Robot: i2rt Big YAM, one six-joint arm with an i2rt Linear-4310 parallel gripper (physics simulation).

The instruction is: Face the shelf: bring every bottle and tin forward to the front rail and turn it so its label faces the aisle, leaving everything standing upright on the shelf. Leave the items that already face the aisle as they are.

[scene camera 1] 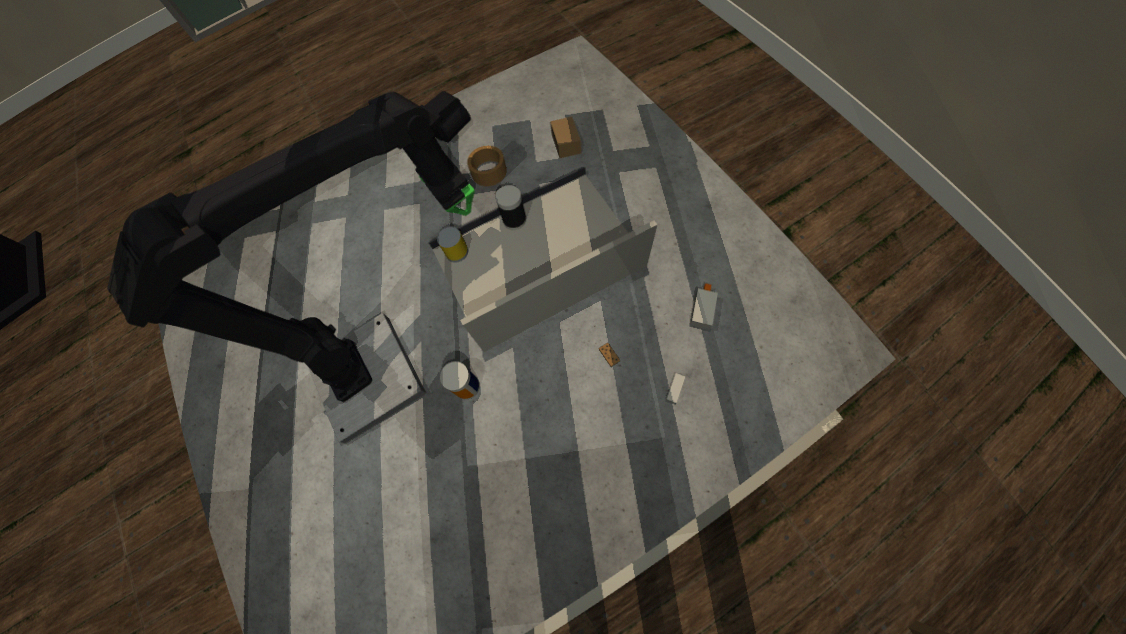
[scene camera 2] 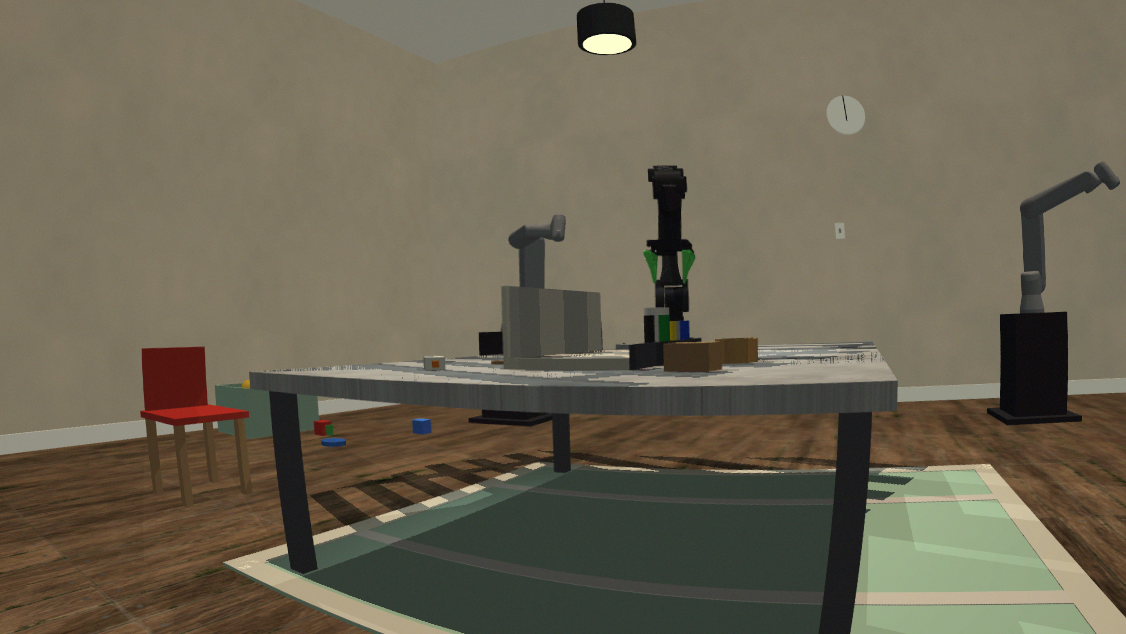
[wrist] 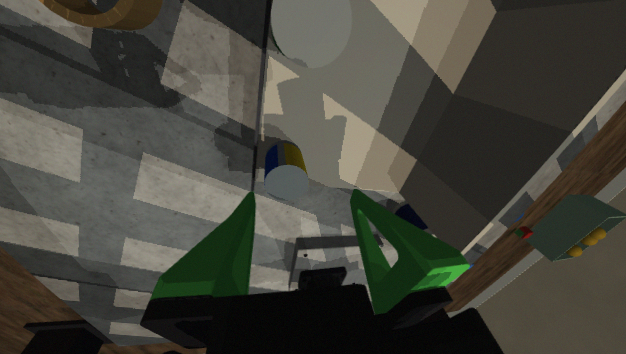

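Seen in the pictures: gripper, fingertip midpoint: (scene camera 1: 459,202) (scene camera 2: 669,283) (wrist: 305,196); arm's base at its link origin: (scene camera 1: 347,370) (wrist: 321,276).
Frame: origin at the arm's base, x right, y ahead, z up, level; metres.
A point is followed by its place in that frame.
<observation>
The shelf (scene camera 1: 563,289) {x 0.156, y 0.487, z 0.075 m} (scene camera 2: 551,322) {x 0.149, y 0.528, z 0.069 m} has a tall back panel and a dark front rail (scene camera 1: 543,189) {x -0.123, y 0.616, z 0.013 m} (scene camera 2: 646,355) {x -0.122, y 0.663, z -0.005 m} (wrist: 258,120) {x -0.145, y 0.418, z 0.020 m}. A blue-and-yellow tin (scene camera 1: 453,245) {x -0.084, y 0.353, z 0.064 m} (scene camera 2: 679,330) {x -0.120, y 0.380, z 0.041 m} (wrist: 285,175) {x -0.112, y 0.367, z 0.065 m} stands upright close behind the rail at one end, its blue side toward the rail and yellow toward the back. A black-and-green bottle (scene camera 1: 511,208) {x -0.074, y 0.506, z 0.083 m} (scene camera 2: 656,325) {x -0.109, y 0.543, z 0.055 m} with a grey top stands upright farther along, near the rail; its top (wrist: 311,30) {x -0.102, y 0.511, z 0.093 m} shows in the wrist view. Its green side is toward the rail. My gripper (scene camera 1: 464,201) {x -0.105, y 0.408, z 0.154 m} (scene camera 2: 669,281) {x -0.105, y 0.408, z 0.154 m} (wrist: 305,196) {x -0.105, y 0.408, z 0.154 m} is open and empty, above the rail side near the tin.
A white, orange and blue can (scene camera 1: 459,381) {x 0.196, y 0.211, z 0.070 m} (wrist: 412,216) {x 0.163, y 0.231, z 0.016 m} stands off the shelf beside my base plate. A brown ring-shaped bowl (scene camera 1: 474,173) {x -0.271, y 0.503, z 0.019 m} (wrist: 145,15) {x -0.257, y 0.514, z -0.007 m} and a brown box (scene camera 1: 567,137) {x -0.220, y 0.758, z 0.021 m} (scene camera 2: 692,356) {x -0.250, y 0.802, z -0.002 m} are beyond the rail. Behind the shelf lie a grey box (scene camera 1: 706,307) {x 0.347, y 0.733, z -0.001 m} and smaller pieces.
</observation>
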